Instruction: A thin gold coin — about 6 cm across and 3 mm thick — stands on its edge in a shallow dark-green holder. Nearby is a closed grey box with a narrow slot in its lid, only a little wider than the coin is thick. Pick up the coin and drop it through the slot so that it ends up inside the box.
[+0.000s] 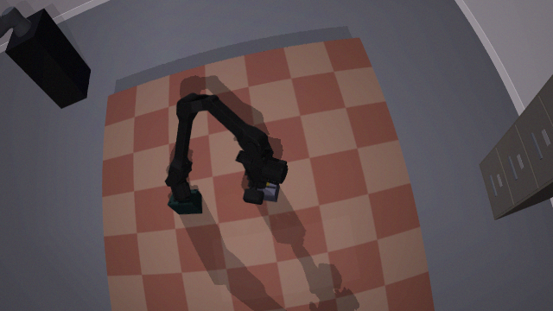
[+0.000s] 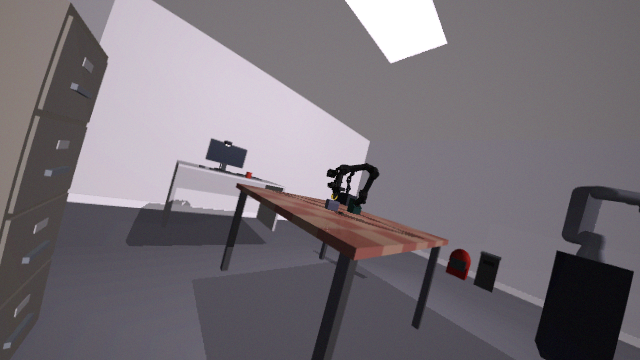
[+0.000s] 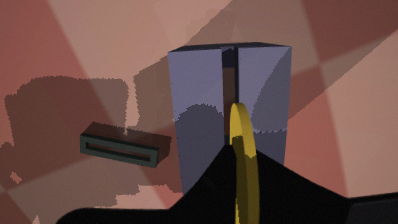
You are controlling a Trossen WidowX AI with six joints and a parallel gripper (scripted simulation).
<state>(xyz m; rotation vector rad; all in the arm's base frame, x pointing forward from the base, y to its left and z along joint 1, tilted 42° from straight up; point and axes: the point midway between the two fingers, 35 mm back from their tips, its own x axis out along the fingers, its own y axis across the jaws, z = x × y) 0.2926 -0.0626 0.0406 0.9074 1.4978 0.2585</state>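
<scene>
Now: the gold coin 20 mm above my gripper tip.
</scene>
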